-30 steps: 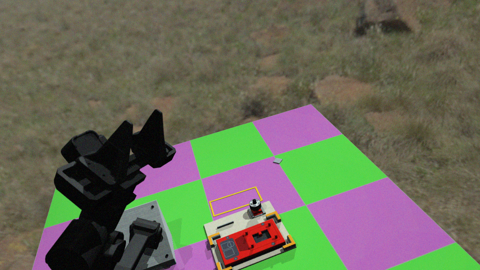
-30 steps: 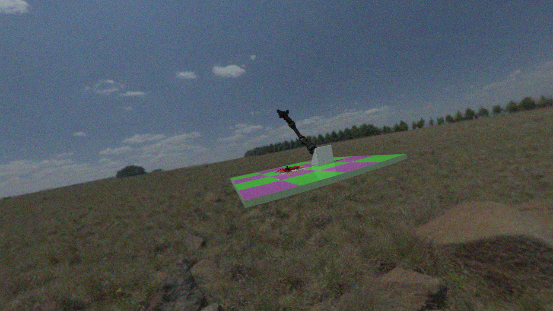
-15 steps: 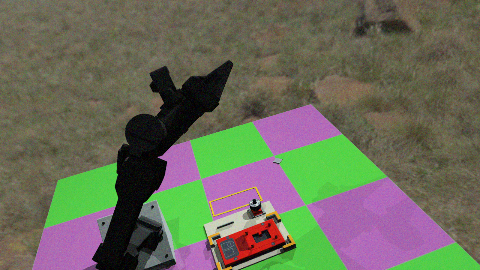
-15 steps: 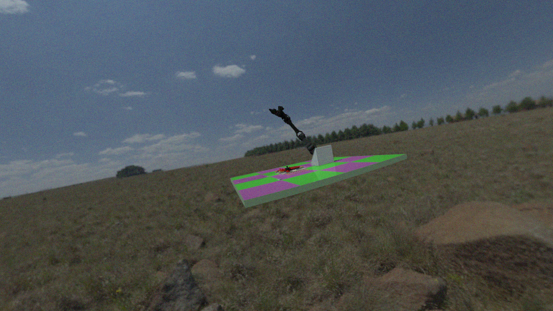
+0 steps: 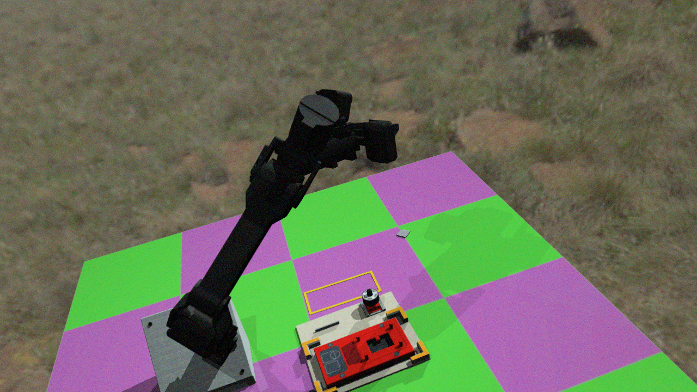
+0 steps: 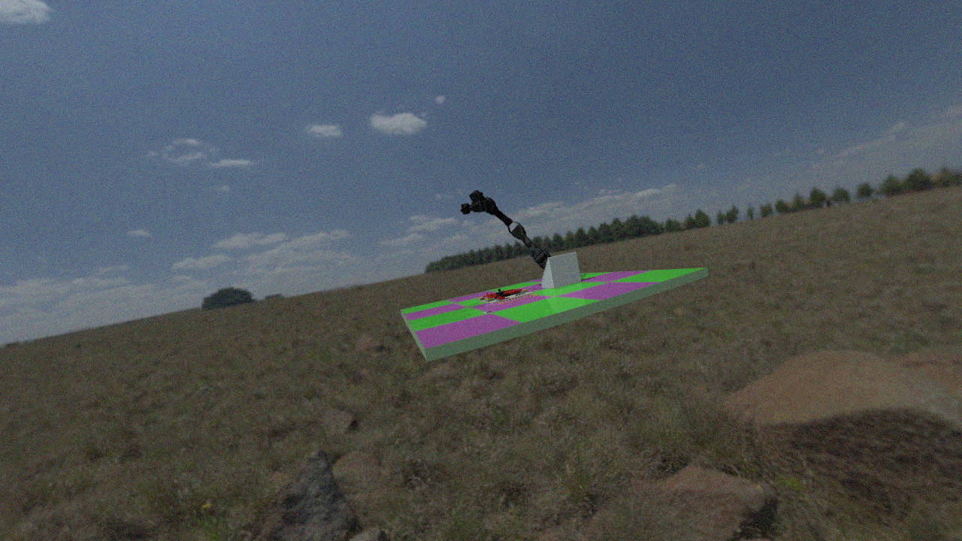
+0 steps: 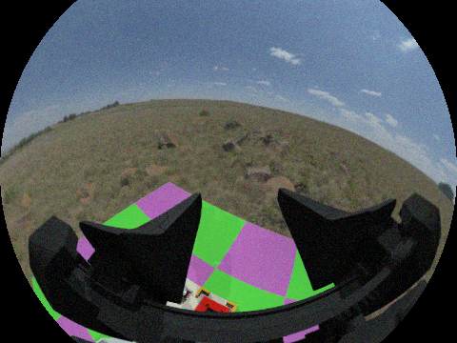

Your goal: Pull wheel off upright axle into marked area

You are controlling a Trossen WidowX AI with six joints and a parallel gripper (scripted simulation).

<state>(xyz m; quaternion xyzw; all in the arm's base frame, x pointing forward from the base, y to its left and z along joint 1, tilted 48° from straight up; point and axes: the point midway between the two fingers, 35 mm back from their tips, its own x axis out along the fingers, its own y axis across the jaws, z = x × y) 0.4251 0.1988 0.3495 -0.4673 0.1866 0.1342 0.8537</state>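
The black upright axle lies 60 mm behind my gripper tip, 120 mm to the left of it and 480 mm below it. From my gripper tip the other things lie so: grey fixture board 120 mm behind, 20 mm to the left, 510 mm below.
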